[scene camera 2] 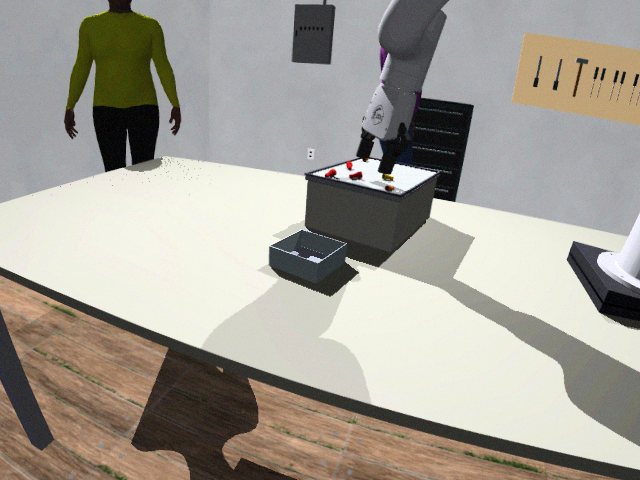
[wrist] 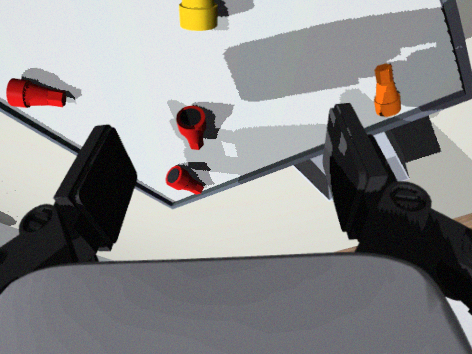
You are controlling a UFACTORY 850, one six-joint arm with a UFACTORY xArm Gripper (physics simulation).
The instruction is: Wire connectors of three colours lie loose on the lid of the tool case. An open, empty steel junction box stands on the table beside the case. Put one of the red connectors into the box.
Labels:
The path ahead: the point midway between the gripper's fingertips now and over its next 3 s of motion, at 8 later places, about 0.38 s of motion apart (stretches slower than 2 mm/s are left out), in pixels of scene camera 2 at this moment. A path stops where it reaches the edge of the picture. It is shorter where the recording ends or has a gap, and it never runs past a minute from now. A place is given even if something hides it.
My gripper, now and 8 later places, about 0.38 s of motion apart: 372, 165; 360, 173; 359, 174; 359, 176; 358, 178; 360, 175; 365, 155; 366, 152; 357, 157

